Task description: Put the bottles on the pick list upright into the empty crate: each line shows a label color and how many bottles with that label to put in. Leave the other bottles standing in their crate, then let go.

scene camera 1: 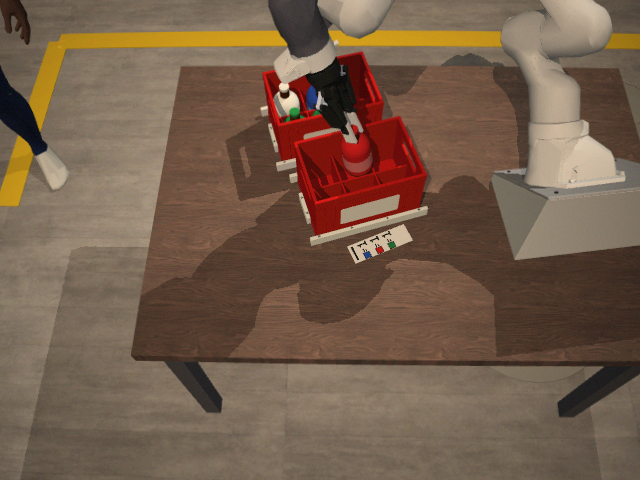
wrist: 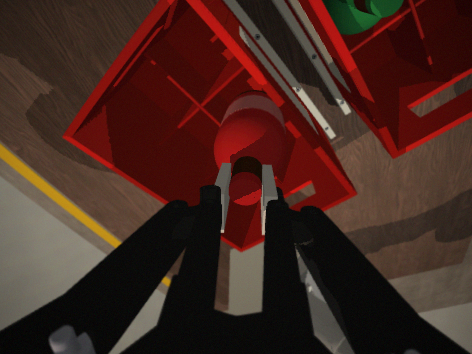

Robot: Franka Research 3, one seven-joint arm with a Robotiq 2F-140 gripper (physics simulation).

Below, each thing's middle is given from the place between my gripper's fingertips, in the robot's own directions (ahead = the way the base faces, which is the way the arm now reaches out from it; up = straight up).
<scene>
The red bottle [scene camera 1: 357, 158] is 10 mm behind my hand, 10 mm to the right of it and 50 mm below it. Also, from my hand: pick list [scene camera 1: 375, 245] (60 mm behind, 170 mm to the left, 220 mm below); then white strip [scene camera 1: 414, 213] (30 mm behind, 130 mm to the left, 200 mm below).
</scene>
